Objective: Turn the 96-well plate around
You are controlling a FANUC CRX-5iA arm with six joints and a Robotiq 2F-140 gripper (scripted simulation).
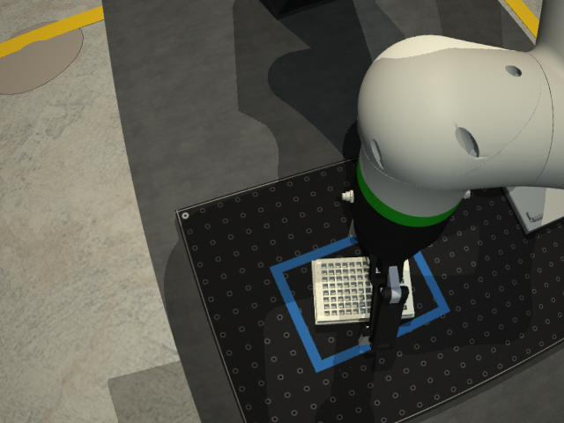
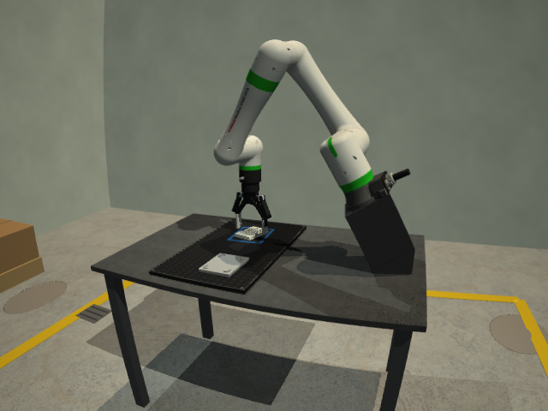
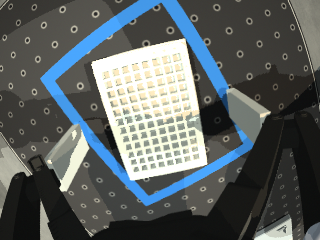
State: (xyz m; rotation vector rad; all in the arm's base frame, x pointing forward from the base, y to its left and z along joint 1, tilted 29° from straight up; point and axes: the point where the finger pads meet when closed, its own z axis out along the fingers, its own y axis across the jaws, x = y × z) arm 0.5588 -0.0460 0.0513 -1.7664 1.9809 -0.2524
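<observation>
Now: hand 2 cm above the white 96-well plate. Round my hand: dark table: 4 cm behind, 15 cm to the left, 3 cm below; then grey plate nest N1: 12 cm behind, 33 cm to the left, 2 cm below.
</observation>
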